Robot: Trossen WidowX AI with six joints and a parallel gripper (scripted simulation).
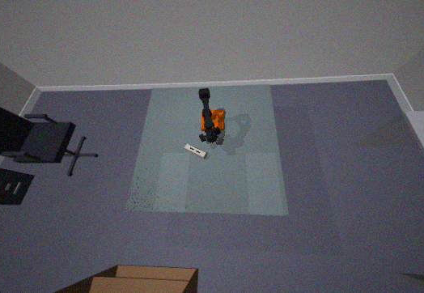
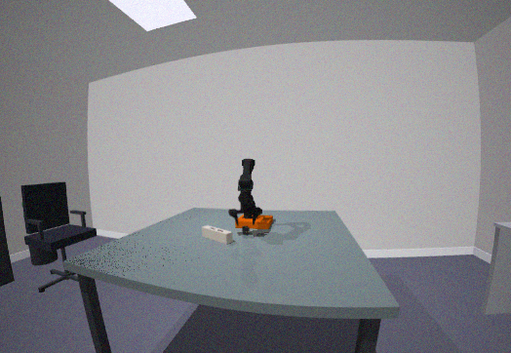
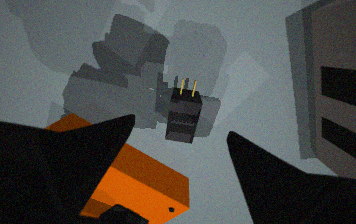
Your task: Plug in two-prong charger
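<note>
The black two-prong charger is 3 cm below my gripper tip, 1 cm to the left of it and 1 cm ahead of it.
</note>
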